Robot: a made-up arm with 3 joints.
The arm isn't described. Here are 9 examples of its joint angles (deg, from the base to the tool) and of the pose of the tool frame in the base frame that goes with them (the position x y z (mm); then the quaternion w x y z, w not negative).
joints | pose
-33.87 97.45 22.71 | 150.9 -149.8 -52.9 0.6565 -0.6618 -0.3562 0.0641
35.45 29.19 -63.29 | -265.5 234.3 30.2 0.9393 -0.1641 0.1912 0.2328
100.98 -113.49 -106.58 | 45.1 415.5 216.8 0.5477 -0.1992 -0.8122 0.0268
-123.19 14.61 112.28 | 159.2 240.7 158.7 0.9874 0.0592 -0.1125 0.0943
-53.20 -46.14 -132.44 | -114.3 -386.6 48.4 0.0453 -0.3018 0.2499 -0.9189
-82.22 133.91 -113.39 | 71.9 -425.6 269.9 0.0532 0.8864 -0.2472 -0.3878
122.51 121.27 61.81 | -265.1 -14.6 146.5 0.0185 0.7521 -0.4404 0.4900
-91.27 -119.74 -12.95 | 196.2 -124.5 496.1 0.3083 0.6706 0.5462 0.3961
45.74 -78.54 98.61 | 67.1 -139.4 92.1 0.2370 0.5668 0.2818 -0.7370
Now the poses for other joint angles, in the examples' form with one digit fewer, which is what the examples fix.
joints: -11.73 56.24 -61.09
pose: -328 -116 -23 0.710 -0.428 0.197 0.523
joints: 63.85 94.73 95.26
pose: -85 -212 268 0.123 -0.708 -0.199 -0.666
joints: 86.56 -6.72 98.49
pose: -171 -157 109 0.044 -0.058 -0.006 0.997
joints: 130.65 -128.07 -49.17
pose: 44 359 434 0.332 0.001 -0.899 -0.286
